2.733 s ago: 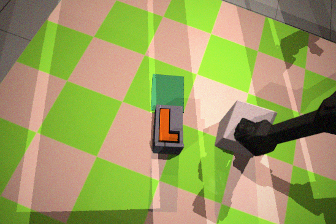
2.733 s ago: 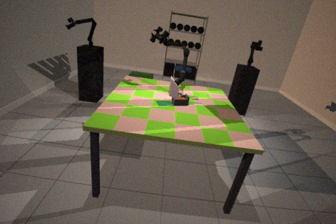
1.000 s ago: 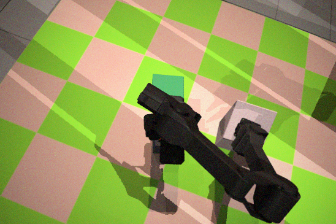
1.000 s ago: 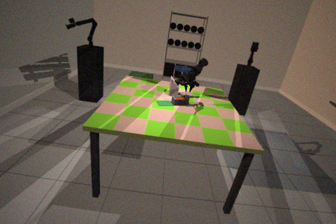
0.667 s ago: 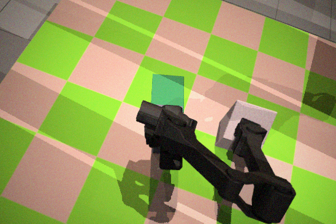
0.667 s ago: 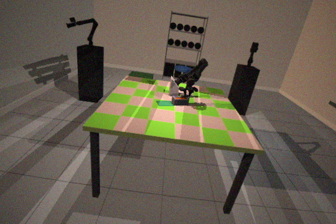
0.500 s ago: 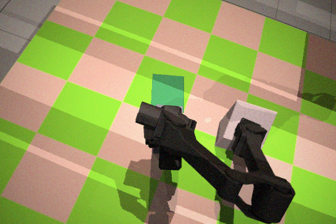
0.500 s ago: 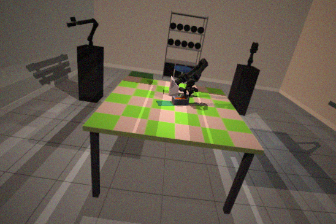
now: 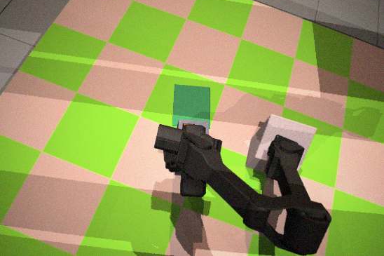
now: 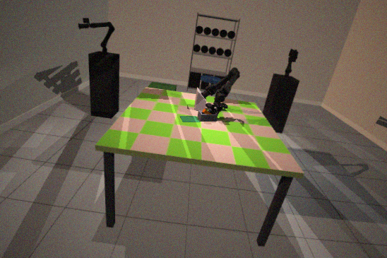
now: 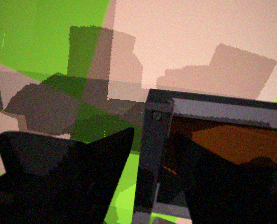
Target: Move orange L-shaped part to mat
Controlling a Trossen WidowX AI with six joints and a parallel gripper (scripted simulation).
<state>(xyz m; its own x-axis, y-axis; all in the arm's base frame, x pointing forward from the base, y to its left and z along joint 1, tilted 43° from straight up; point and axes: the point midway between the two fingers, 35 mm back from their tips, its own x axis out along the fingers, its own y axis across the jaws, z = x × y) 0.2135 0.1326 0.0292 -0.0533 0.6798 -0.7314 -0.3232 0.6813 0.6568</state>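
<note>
The orange L-shaped part is 5 cm to the right of my gripper tip and 1 cm ahead of it. The rest, counted from my gripper tip: green mat: 21 cm to the right, 6 cm below, 6 cm ahead.
</note>
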